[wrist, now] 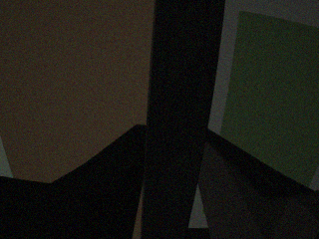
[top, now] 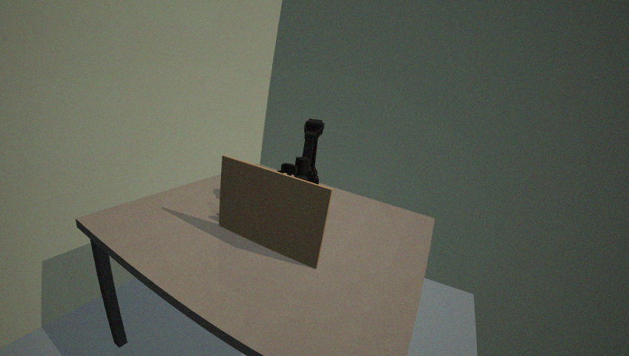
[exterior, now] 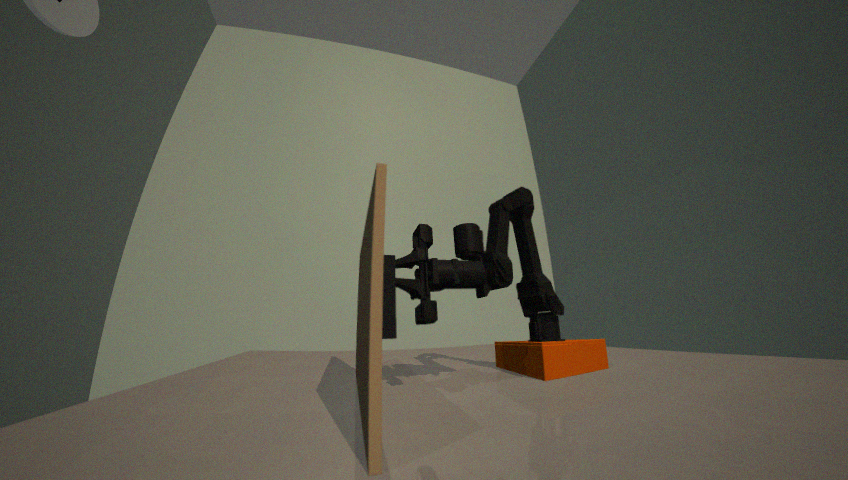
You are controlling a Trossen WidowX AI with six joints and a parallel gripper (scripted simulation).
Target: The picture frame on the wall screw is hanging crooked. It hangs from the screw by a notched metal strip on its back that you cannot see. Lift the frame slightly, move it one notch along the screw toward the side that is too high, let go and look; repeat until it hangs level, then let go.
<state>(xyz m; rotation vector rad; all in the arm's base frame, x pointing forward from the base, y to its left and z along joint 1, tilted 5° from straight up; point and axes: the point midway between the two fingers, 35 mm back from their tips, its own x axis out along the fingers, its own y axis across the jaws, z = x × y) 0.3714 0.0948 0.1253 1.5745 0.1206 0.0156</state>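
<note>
Right now my gripper tip is 5 cm above the picture frame. Also, from my gripper tip: wall board: 2 cm ahead, 1 cm to the right, 7 cm below.
</note>
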